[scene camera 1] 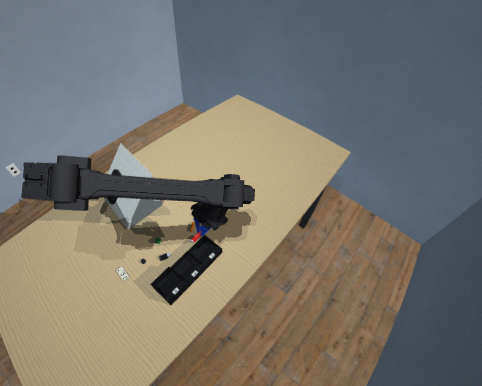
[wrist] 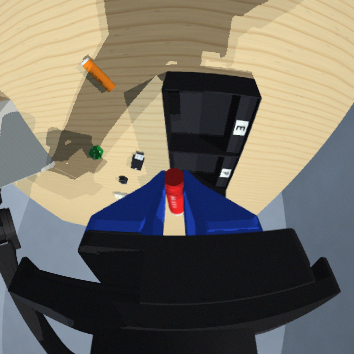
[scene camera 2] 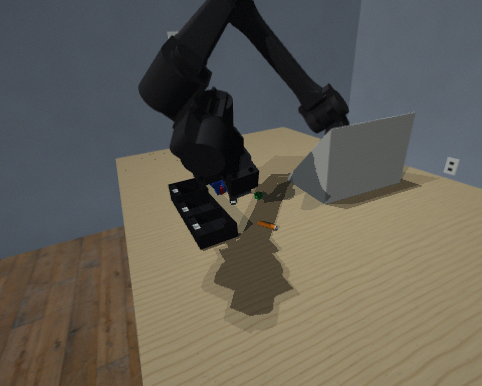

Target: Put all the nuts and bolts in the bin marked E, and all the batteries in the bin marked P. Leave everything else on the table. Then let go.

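Frame: origin at the arm's base, x ahead, y left, z up, level; metres.
Seen in the pictures: gripper, fingertip midpoint: [scene camera 1: 200, 233] [wrist: 173, 177] [scene camera 2: 220, 191]; arm's base, link origin: [scene camera 2: 348, 151].
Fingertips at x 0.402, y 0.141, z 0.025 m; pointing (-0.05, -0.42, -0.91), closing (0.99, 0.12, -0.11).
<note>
Offsets run from my fingertips to a thing's top centre. "pt": to the spot under its first point.
My gripper [scene camera 1: 201, 230] [scene camera 2: 217, 187] [wrist: 173, 177] has blue fingers, shut on a red battery {dx +0.004, dy -0.017, dz +0.014 m} [scene camera 1: 196, 236] [scene camera 2: 222, 190] [wrist: 175, 196], held above the table beside the black tray {dx +0.040, dy -0.091, dz -0.052 m} [scene camera 1: 162, 294] [scene camera 2: 218, 241] [wrist: 210, 83]. An orange battery {dx -0.091, dy +0.020, dz -0.088 m} [scene camera 1: 193, 226] [scene camera 2: 267, 225] [wrist: 100, 75] lies on the table off the tray's E end. Bin E {pt dx +0.058, dy -0.001, dz -0.070 m} [scene camera 1: 212, 255] [scene camera 2: 196, 226] [wrist: 240, 128] is an end bin; the middle bin {pt dx +0.073, dy -0.084, dz -0.070 m} [scene camera 1: 195, 273] [wrist: 226, 173] has a label that looks like P. A small black piece {dx -0.086, dy -0.201, dz -0.089 m} [scene camera 1: 143, 261] [wrist: 123, 179] is too small to identify. The fingers hide part of the tray in the wrist view.
A green die {dx -0.120, dy -0.116, dz -0.082 m} [scene camera 1: 158, 240] [scene camera 2: 258, 195] [wrist: 96, 152], a black USB stick {dx -0.053, dy -0.129, dz -0.090 m} [scene camera 1: 164, 257] [scene camera 2: 233, 202] [wrist: 138, 161] and a white domino-like tile {dx -0.091, dy -0.284, dz -0.091 m} [scene camera 1: 122, 273] [wrist: 120, 195] lie beside the tray. A large grey wedge [scene camera 1: 125, 160] [scene camera 2: 370, 160] [wrist: 20, 145] stands farther over.
</note>
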